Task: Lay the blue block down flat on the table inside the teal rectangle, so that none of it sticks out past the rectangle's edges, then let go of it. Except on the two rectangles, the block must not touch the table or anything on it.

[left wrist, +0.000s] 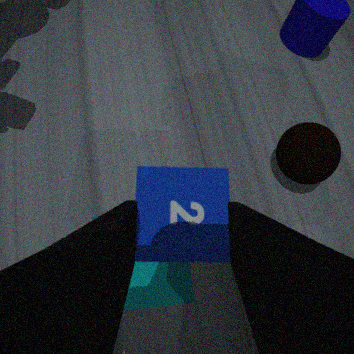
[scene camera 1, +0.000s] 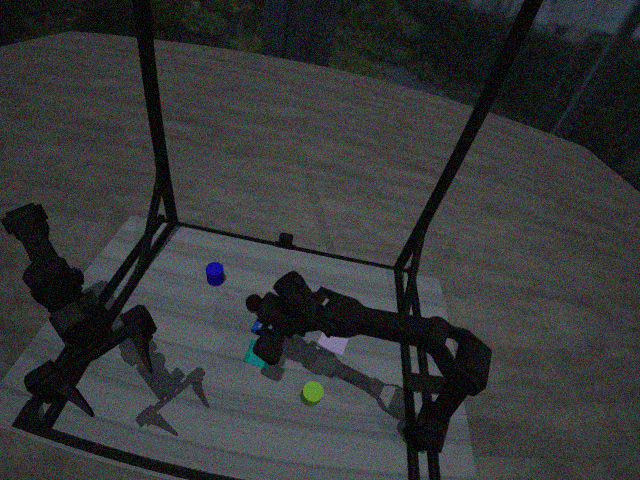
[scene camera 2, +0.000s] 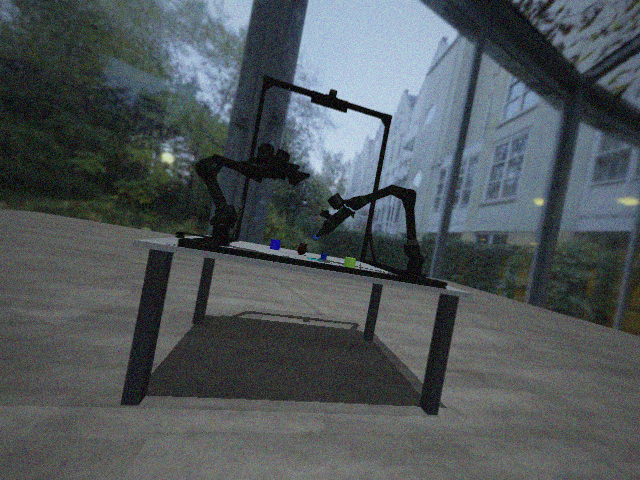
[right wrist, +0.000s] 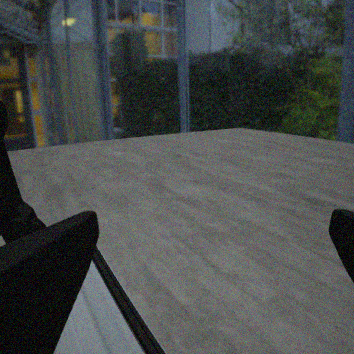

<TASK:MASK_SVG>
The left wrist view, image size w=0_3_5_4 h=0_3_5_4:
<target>my left gripper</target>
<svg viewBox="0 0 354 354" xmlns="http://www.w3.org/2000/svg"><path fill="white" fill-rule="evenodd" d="M227 202L230 264L258 353L354 354L354 258L308 238L238 201ZM137 201L125 200L51 245L0 270L0 354L112 354L134 266Z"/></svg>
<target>dark ball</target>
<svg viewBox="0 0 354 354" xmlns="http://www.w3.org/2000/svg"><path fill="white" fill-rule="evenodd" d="M301 122L289 127L280 136L275 150L276 162L281 172L290 180L301 184L314 184L328 178L337 168L341 154L340 144L335 134L326 126L316 122Z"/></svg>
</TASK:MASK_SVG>
